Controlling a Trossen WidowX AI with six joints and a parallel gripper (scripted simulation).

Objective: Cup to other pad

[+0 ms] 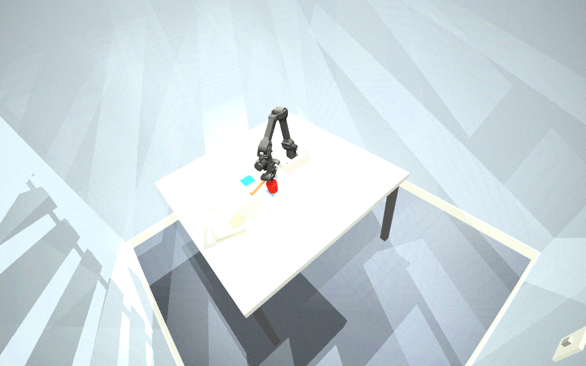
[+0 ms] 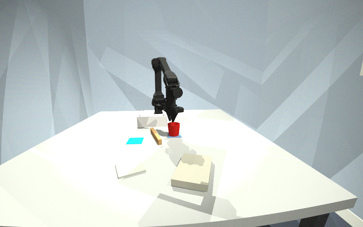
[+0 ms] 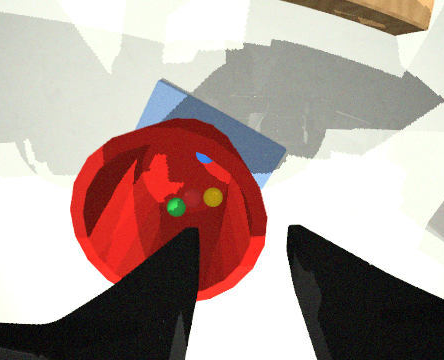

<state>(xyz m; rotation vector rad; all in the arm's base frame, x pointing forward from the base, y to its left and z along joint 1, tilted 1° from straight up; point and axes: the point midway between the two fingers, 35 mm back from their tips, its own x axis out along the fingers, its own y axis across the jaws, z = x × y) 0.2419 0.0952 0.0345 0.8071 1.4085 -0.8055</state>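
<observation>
My gripper tip is 30 mm short of the red cup, 10 mm to the right of it and 40 mm above it. From my gripper tip the other things lie so: green marble: 20 mm ahead, 30 mm to the left, 60 mm below; yellow marble: 20 mm to the left, 60 mm below; light blue pad: 20 mm ahead, 20 mm to the left, 90 mm below.
</observation>
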